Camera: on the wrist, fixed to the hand. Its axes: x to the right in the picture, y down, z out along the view.
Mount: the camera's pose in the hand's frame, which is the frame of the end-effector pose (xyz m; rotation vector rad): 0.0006 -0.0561 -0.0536 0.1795 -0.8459 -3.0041
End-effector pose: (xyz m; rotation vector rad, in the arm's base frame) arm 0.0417 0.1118 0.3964 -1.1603 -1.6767 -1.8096
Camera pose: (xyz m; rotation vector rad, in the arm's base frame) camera -0.0175 0.0715 0.3665 -0.8947 1.0835 0.1217
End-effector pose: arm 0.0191 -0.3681 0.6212 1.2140 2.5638 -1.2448
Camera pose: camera -0.0037 -0.3519 0.6936 2.5356 -0.9977 0.5008
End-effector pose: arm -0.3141 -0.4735 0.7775 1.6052 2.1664 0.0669
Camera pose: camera -0.3847 -0.4795 0.8092 -2.0343 1.4108 -1.1542
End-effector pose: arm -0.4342 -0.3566 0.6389 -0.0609 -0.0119 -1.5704
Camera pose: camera -0.4919 -0.3596 0.5872 0.3280 0.5812 1.5236
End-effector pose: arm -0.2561 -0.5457 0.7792 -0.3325 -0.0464 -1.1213
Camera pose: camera -0.3127 -0.5834 0.7418 0.1827 0.9845 1.8422
